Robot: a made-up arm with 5 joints.
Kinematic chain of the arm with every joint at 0, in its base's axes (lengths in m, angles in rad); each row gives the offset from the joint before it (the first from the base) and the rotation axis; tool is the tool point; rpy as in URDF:
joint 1: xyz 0.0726 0 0.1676 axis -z
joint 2: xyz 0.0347 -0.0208 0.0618 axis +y
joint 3: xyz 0.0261 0 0.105 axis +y
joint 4: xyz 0.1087 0 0.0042 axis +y
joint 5: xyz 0.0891 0.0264 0 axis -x
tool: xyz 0 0 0 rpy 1.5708 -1.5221 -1.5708
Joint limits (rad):
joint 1: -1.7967..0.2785
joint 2: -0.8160..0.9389
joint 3: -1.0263..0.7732
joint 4: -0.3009..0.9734
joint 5: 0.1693..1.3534
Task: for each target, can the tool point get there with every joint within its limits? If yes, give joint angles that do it. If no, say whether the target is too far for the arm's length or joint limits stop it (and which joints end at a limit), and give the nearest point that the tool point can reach.
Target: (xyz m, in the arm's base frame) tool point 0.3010 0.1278 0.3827
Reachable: yes | joints -0.4888 0.1111 -0.4502 0.2072 1.0283
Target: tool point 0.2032 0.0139 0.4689
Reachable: yes | joints -0.0633 -0.4600 -0.7317 0.8334 0.7413
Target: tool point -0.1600 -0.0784 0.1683
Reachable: no: joint limits stop it (at a limit: joint 1, joint 2, joint 3, joint 4) | nearest point 0.0574 0.0413 0.1229 | short by 0.252 m
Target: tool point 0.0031 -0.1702 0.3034
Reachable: no: joint limits stop it (at a limit: joint 2, joint 3, joint 4) | nearest point 0.0327 -0.0977 0.4988 | short by 0.211 m
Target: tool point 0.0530 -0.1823 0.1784
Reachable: no: joint limits stop it (at a limit: joint 1, joint 2, joint 3, joint 4) | nearest point 0.1162 -0.0066 0.1229 | short by 0.195 m
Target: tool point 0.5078 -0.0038 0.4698
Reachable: no: too far | nearest point 0.3682 -0.0026 0.3860 | short by 0.163 m
